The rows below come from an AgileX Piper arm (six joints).
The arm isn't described. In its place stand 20 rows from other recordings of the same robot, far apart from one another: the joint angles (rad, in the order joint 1, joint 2, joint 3, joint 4, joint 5, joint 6), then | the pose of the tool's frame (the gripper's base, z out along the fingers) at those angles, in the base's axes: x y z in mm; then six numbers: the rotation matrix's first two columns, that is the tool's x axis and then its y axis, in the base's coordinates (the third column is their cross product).
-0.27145, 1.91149, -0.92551, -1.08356, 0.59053, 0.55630 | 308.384, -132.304, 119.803, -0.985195, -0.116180, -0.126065, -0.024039, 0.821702, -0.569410
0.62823, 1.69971, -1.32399, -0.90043, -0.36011, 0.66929 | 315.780, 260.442, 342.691, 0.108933, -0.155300, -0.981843, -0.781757, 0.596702, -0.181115
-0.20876, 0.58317, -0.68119, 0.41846, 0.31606, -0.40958 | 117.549, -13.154, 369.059, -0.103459, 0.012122, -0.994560, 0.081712, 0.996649, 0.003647
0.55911, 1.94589, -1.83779, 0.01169, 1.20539, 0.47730 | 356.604, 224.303, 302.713, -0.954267, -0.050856, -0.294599, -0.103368, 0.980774, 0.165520
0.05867, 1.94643, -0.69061, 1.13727, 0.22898, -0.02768 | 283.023, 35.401, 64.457, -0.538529, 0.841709, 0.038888, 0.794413, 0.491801, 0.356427
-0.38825, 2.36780, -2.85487, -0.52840, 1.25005, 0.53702 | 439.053, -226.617, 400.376, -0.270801, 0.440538, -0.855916, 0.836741, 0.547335, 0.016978
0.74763, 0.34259, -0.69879, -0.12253, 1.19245, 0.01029 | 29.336, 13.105, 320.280, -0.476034, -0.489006, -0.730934, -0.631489, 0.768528, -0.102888
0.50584, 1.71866, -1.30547, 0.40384, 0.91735, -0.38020 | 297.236, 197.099, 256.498, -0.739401, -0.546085, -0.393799, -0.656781, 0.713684, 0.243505
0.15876, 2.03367, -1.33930, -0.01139, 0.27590, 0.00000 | 431.444, 68.791, 163.120, -0.761204, -0.132973, -0.634734, -0.164500, 0.986333, -0.009354
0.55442, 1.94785, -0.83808, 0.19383, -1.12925, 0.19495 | 330.141, 185.785, 177.689, -0.020998, 0.305561, -0.951941, -0.379956, 0.878272, 0.290295
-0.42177, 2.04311, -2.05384, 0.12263, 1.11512, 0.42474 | 422.001, -178.395, 326.515, -0.524385, 0.737322, -0.425883, 0.671111, 0.665724, 0.326222
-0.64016, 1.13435, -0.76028, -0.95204, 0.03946, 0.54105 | 197.925, -151.059, 317.665, -0.472267, -0.145732, -0.869325, 0.472303, 0.790874, -0.389163
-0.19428, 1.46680, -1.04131, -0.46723, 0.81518, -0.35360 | 280.911, -85.677, 268.913, -0.883870, -0.436492, -0.168073, -0.298853, 0.803441, -0.514946
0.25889, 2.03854, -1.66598, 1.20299, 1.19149, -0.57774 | 397.769, 186.940, 269.515, -0.914653, -0.145960, -0.376969, -0.403075, 0.400047, 0.823100
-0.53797, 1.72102, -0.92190, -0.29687, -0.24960, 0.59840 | 317.206, -181.611, 207.943, -0.233258, 0.493730, -0.837748, 0.553433, 0.775779, 0.303114
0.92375, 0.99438, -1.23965, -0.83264, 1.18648, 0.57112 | 145.690, 89.308, 440.914, -0.428058, -0.350162, -0.833158, -0.190144, 0.936148, -0.295756
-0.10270, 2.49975, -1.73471, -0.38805, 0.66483, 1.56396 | 476.907, -70.506, 35.620, -0.147721, 0.943708, -0.295963, 0.961998, 0.206582, 0.178557
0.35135, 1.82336, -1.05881, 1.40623, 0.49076, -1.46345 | 337.783, 168.879, 190.996, -0.599226, -0.293848, -0.744703, -0.668933, 0.694827, 0.264091
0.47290, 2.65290, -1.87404, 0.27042, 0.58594, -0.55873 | 440.863, 240.654, -7.224, -0.641771, -0.690169, -0.334360, -0.739971, 0.671798, 0.033610
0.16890, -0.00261, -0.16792, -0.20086, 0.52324, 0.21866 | 42.869, -1.893, 223.057, -0.253275, 0.001301, -0.967394, -0.061103, 0.997981, 0.017339
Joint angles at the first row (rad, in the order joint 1, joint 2, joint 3, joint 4, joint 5, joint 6):
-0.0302, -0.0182, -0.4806, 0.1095, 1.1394, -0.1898
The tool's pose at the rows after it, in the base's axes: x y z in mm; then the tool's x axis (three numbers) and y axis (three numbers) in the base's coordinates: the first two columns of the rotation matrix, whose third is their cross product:
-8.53, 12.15, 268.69, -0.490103, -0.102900, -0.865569, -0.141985, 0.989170, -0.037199
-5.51, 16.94, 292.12, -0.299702, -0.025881, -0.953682, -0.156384, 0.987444, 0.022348
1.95, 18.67, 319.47, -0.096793, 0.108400, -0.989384, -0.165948, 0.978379, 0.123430
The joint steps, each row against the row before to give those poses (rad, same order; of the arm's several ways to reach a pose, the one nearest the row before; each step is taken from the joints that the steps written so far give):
0.0000, 0.0000, -0.0034, 0.0360, -0.0179, 0.0073
-0.0001, 0.0000, -0.0272, 0.0847, -0.1820, 0.0095
0.0001, 0.0353, -0.0202, 0.0925, -0.2335, 0.0318

